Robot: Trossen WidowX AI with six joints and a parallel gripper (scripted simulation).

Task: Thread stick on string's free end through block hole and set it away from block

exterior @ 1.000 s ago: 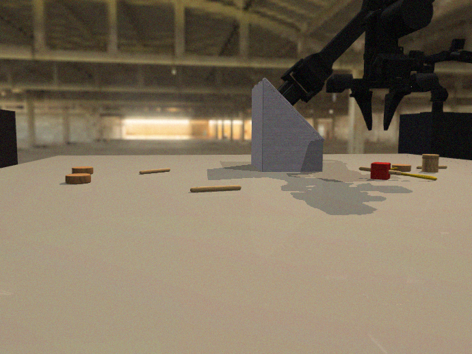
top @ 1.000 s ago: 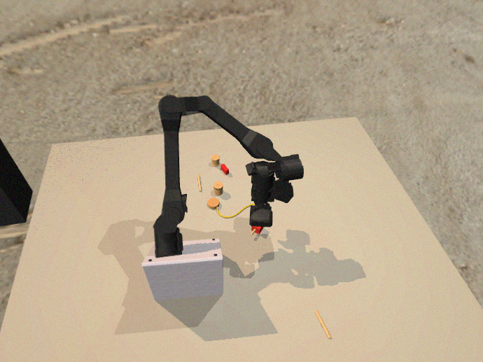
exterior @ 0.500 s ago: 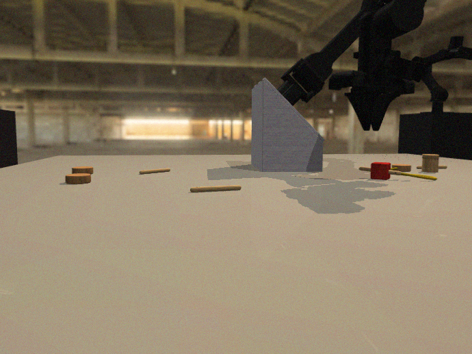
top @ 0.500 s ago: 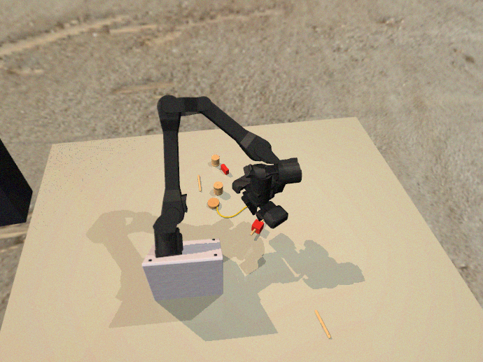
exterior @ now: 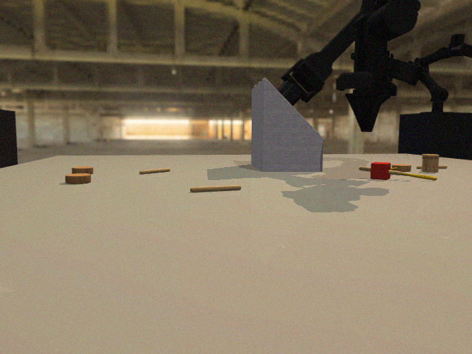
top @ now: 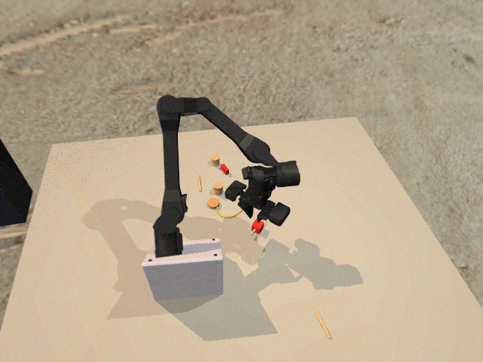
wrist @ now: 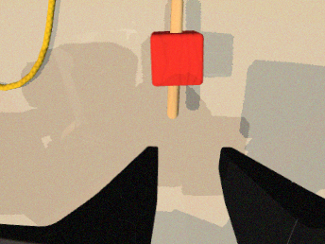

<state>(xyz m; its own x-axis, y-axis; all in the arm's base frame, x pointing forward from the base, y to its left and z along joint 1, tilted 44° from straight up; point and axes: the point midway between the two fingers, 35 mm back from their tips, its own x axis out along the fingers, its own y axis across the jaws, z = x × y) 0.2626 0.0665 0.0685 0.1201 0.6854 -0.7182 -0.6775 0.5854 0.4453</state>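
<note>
Right now the red cube is 7 cm below my gripper tip, 2 cm to the left of it and 2 cm ahead of it. Also, from my gripper tip: round wooden button: 15 cm to the left, 10 cm behind, 8 cm below.
</note>
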